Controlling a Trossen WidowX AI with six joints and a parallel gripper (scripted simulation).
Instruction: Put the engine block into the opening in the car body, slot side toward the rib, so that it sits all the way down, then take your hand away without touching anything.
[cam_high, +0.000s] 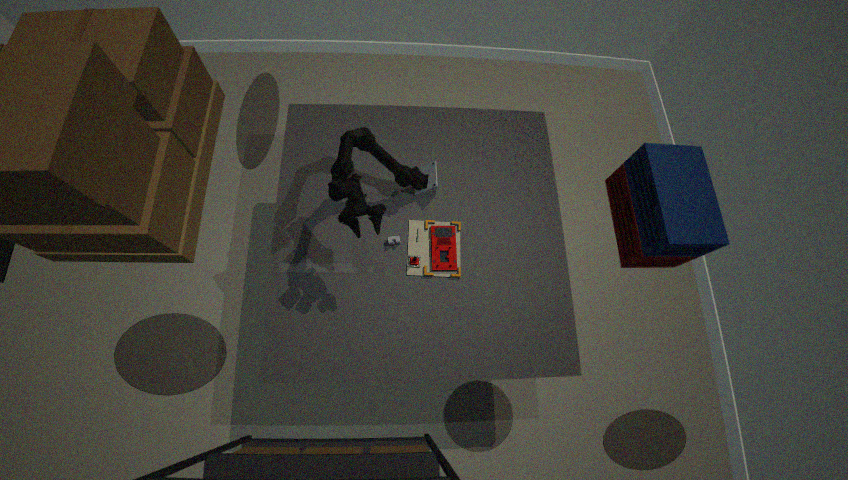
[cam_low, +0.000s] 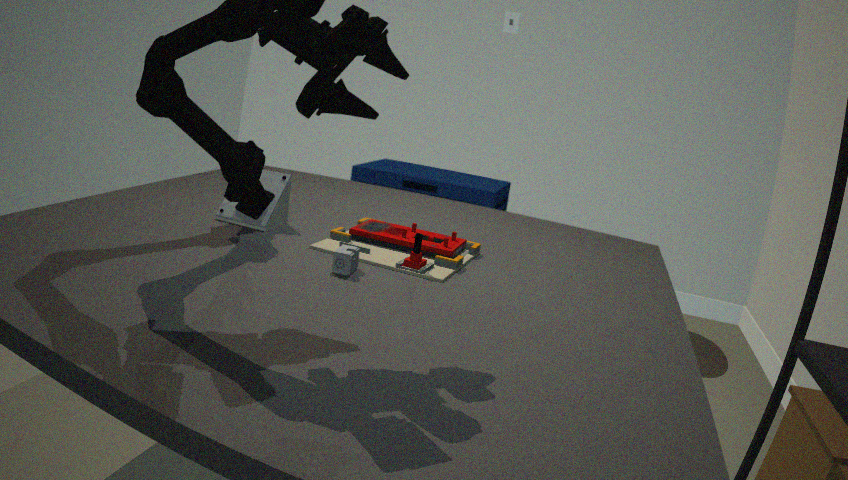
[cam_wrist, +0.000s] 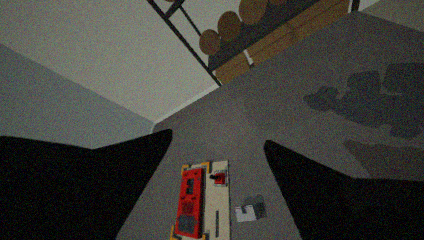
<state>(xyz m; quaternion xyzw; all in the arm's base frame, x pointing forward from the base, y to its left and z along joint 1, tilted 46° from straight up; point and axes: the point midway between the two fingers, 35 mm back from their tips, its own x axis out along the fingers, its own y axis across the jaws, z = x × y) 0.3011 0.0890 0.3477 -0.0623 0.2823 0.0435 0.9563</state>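
The grey engine block is 260 mm below my gripper tip, 90 mm behind it and 80 mm to the left of it. The rest, counted from my gripper tip: dark post 250 mm below, 180 mm to the left, 10 mm behind.
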